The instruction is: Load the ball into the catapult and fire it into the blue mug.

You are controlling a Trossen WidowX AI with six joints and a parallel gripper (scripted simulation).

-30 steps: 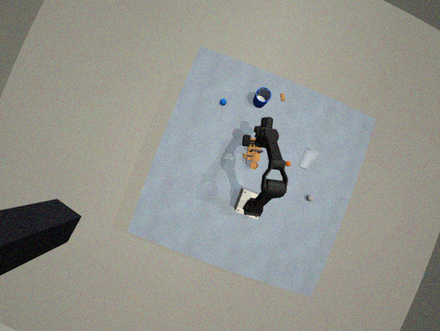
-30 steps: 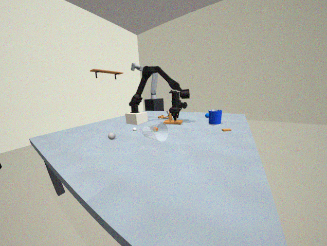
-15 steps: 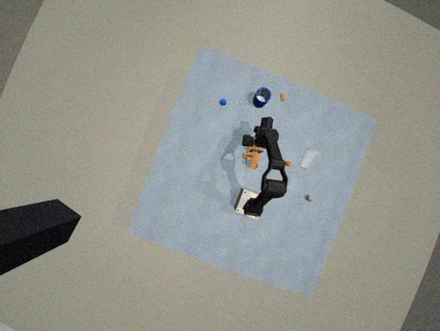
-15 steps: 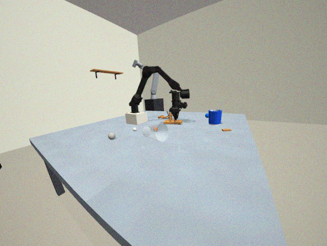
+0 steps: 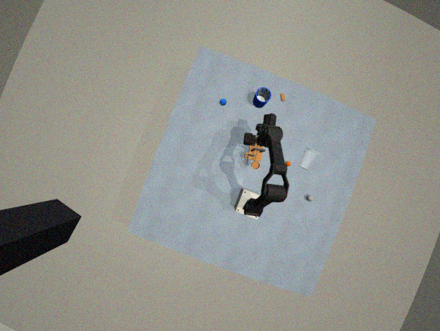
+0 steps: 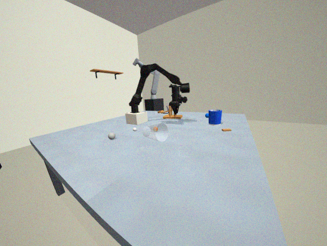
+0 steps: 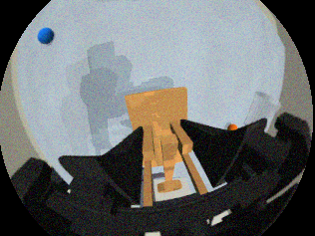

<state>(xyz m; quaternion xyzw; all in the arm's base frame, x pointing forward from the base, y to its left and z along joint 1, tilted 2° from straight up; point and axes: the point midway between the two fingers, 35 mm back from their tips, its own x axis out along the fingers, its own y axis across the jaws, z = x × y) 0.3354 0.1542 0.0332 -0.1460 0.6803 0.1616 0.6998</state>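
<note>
Right now my gripper tip is 1 cm short of the orange ball, 24 cm to the left of it and 6 cm above it. The rest, counted from my gripper tip: blue ball 12 cm ahead, 31 cm to the left, 6 cm below; then blue mug 25 cm ahead, 12 cm to the left, 5 cm below; then wooden catapult 6 cm behind, 2 cm to the right, 2 cm above.
</note>
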